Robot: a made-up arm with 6 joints.
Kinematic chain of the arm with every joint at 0, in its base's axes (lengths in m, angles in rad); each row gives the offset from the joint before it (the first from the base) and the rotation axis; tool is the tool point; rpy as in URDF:
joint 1: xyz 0 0 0.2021 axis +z
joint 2: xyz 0 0 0 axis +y
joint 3: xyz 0.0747 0 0.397 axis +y
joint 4: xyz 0.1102 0 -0.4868 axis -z
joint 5: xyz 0 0 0 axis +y
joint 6: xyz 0.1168 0 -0.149 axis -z
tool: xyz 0 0 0 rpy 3.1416 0 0
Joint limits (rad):
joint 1: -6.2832..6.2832
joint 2: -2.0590..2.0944
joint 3: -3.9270..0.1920
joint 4: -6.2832..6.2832
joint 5: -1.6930..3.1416
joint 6: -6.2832..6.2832
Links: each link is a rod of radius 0.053 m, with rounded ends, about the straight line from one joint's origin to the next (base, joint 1, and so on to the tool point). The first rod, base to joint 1, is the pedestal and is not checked.
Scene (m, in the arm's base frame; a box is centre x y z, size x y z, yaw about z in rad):
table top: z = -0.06
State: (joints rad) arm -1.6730 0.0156 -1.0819 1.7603 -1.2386 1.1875
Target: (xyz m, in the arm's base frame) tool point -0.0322 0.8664 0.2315
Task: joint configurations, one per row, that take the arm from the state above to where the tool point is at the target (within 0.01 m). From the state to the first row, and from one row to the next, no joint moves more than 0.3 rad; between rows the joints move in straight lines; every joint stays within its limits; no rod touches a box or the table.
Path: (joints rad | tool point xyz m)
1: -1.6822 -0.2617 -1.2454 1.6956 -1.2319 1.1875 | -0.2214 -0.3781 0.6655
2: -1.6914 -0.5389 -1.4089 1.6309 -1.2252 1.1875 | -0.2047 -0.1980 0.8309
3: -1.7006 -0.8162 -1.5724 1.5662 -1.2185 1.1875 | -0.1753 0.0491 0.9171
4: -1.7098 -1.0935 -1.7359 1.5016 -1.2117 1.1875 | -0.1364 0.3251 0.8975
5: -1.7190 -1.3707 -1.8994 1.4369 -1.2050 1.1875 | -0.0942 0.5830 0.7645
6: -1.7282 -1.6480 -2.0629 1.3722 -1.1983 1.1875 | -0.0568 0.7760 0.5313
7: -1.7374 -1.9253 -2.2264 1.3075 -1.1916 1.1875 | -0.0322 0.8664 0.2315

